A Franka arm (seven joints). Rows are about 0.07 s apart.
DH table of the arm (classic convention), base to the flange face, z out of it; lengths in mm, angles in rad. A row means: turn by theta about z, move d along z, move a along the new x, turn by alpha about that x. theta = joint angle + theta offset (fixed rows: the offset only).
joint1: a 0; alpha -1.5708; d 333; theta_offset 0
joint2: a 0; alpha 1.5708; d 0; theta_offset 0
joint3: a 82.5; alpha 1.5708; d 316; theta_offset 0
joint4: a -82.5; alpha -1.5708; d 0; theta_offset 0
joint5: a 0; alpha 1.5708; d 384; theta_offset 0
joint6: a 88; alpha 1.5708; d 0; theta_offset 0
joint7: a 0; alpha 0; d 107; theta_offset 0
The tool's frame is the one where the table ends.
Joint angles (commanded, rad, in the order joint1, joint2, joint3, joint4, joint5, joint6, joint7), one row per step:
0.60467, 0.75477, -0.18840, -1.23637, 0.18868, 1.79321, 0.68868
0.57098, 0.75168, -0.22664, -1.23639, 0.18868, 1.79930, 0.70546
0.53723, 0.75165, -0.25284, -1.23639, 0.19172, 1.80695, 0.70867
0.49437, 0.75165, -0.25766, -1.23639, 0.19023, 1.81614, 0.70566
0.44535, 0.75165, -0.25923, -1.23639, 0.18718, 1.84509, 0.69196
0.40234, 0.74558, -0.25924, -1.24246, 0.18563, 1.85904, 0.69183
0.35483, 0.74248, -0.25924, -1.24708, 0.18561, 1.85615, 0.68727
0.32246, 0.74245, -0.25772, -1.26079, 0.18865, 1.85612, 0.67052
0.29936, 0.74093, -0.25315, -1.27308, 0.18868, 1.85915, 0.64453
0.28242, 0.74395, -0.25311, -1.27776, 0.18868, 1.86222, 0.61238
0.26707, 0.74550, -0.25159, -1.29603, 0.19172, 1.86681, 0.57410
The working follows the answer.
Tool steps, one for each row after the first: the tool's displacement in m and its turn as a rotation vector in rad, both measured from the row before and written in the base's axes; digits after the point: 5 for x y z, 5 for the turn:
0.02067, -0.04046, 0.00518, -0.02089, -0.02331, -0.07829
0.01581, -0.03530, 0.00261, -0.01076, -0.01601, -0.05733
0.01258, -0.03172, 0.00105, -0.00144, -0.01076, -0.04286
0.01413, -0.03465, 0.00225, 0.00400, -0.02901, -0.03538
0.00846, -0.03115, 0.00268, 0.00194, -0.01372, -0.04330
0.00594, -0.03467, -0.00008, 0.00044, 0.00453, -0.04378
0.00123, -0.02376, -0.00632, 0.00375, 0.01407, -0.01817
0.00002, -0.01541, -0.00462, 0.00542, 0.00861, 0.00393
0.00083, -0.01269, -0.00405, 0.00307, 0.00447, 0.01415
-0.00214, -0.01175, -0.00908, 0.00728, 0.01509, 0.01926

Tool pose at each row, in the base's axes (x y z in m, rotation vector in rad; rounded; the steps above come from the unrounded poses):
0.64335, 0.33863, 0.30905, 3.03845, -0.44839, -0.28061
0.66402, 0.29817, 0.31423, 3.01122, -0.56909, -0.24299
0.67983, 0.26287, 0.31684, 2.99214, -0.65665, -0.21848
0.69241, 0.23115, 0.31790, 2.98207, -0.72223, -0.20443
0.70653, 0.19650, 0.32015, 2.98371, -0.77900, -0.16504
0.71500, 0.16535, 0.32283, 2.97436, -0.84581, -0.14743
0.72094, 0.13068, 0.32275, 2.95599, -0.91089, -0.15594
0.72217, 0.10692, 0.31643, 2.94688, -0.93701, -0.17908
0.72219, 0.09150, 0.31181, 2.95023, -0.93109, -0.19431
0.72301, 0.07882, 0.30776, 2.95704, -0.90995, -0.20191
0.72087, 0.06706, 0.29869, 2.96544, -0.88053, -0.22700

